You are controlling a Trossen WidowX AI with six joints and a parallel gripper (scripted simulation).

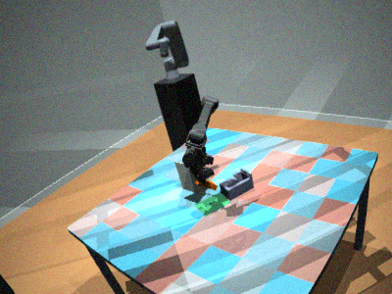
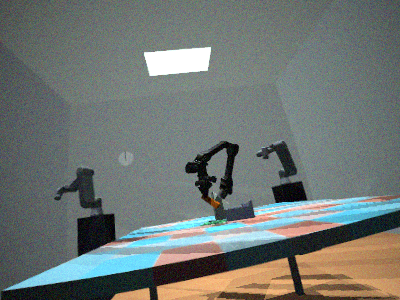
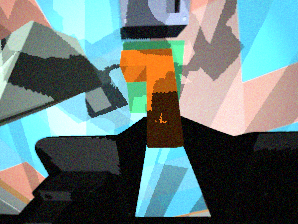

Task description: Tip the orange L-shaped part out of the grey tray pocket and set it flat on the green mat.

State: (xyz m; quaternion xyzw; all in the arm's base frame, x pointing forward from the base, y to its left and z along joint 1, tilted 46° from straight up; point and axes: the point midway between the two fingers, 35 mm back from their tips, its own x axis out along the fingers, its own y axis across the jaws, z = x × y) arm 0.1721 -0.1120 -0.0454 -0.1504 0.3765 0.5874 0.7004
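My gripper tip is 16 cm above the green mat, 2 cm to the right of it and 1 cm short of it. Round my gripper tip: orange L-shaped part (4 cm to the left, 3 cm below).
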